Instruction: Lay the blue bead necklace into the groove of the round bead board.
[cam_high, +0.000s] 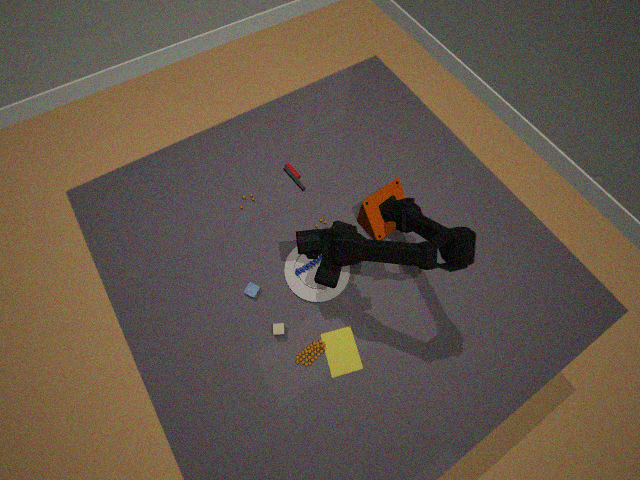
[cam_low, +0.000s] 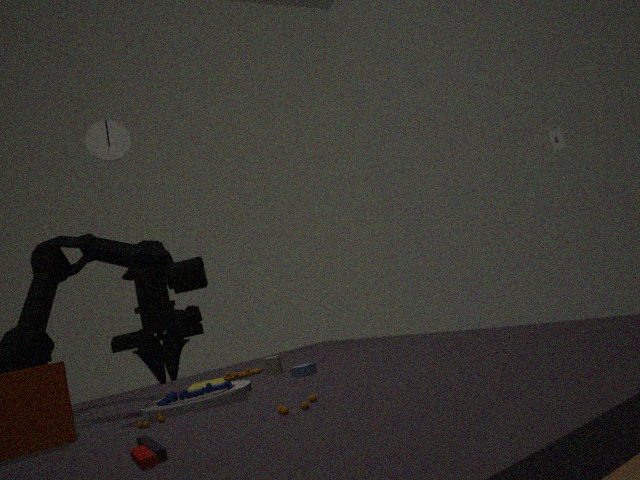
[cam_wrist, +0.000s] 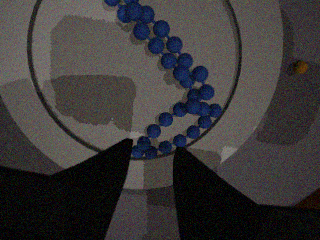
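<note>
The round white bead board is 4 cm ahead of my gripper tip, 2 cm to the right of it and 4 cm below it. Also, from my gripper tip: cream cube: 24 cm ahead, 5 cm to the left, 3 cm below; yellow sheet: 14 cm ahead, 21 cm to the left, 4 cm below; light blue cube: 23 cm ahead, 9 cm to the right, 4 cm below.
</note>
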